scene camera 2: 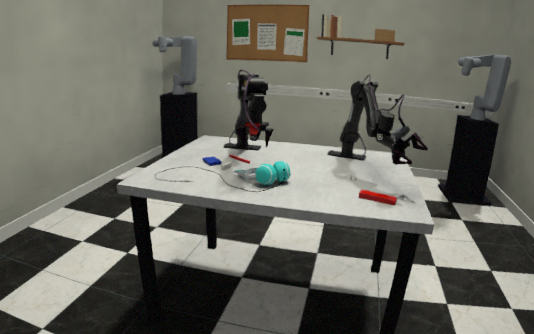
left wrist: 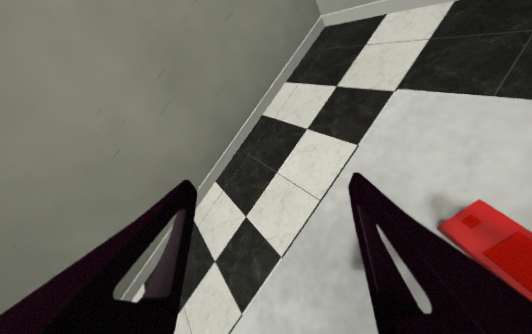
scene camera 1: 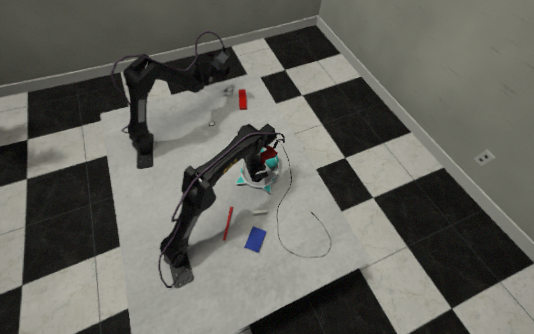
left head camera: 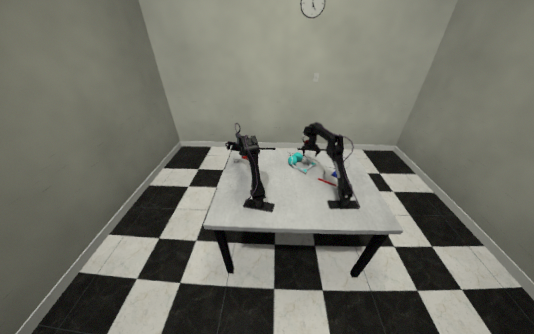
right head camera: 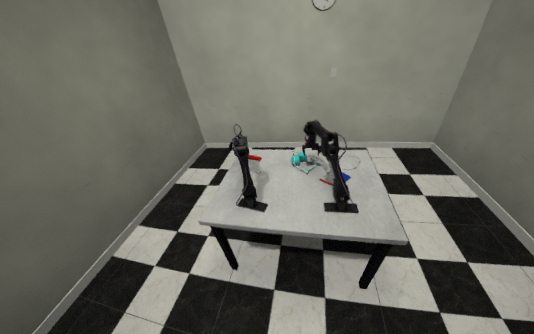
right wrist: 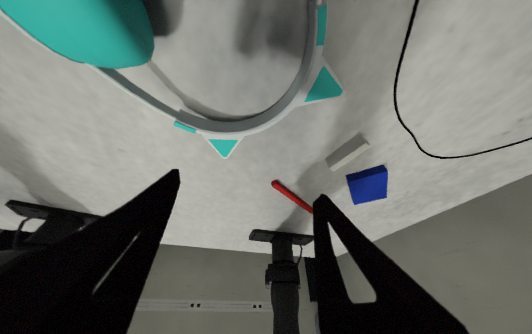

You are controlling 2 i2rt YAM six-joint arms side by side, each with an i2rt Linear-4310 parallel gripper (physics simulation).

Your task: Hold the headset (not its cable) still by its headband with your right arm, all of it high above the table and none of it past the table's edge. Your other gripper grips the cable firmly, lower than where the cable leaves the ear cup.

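The headset (left head camera: 296, 159) (right head camera: 299, 159) (scene camera 2: 266, 174) lies on the table, with teal ear cups and a pale headband (right wrist: 235, 125) with teal cat ears. Its thin black cable (scene camera 1: 310, 257) (scene camera 2: 180, 167) (right wrist: 395, 95) runs loosely along the table. My right gripper (right wrist: 255, 187) (scene camera 2: 269, 139) is open and empty above the table; in the right wrist view the headband shows beyond its fingertips, apart from them. In scene camera 1 the right wrist hides part of the headset. My left gripper (left wrist: 267, 182) (scene camera 2: 418, 155) is open and empty, high near the table's side edge, far from headset and cable.
A red block (scene camera 1: 243, 99) (scene camera 2: 377, 197) (left wrist: 500, 240) lies near the left gripper's side of the table. A blue block (scene camera 1: 255, 239) (right wrist: 368, 185), a small white block (right wrist: 347, 151) and a red stick (scene camera 1: 228, 223) (right wrist: 290, 194) lie between the headset and the right arm's base.
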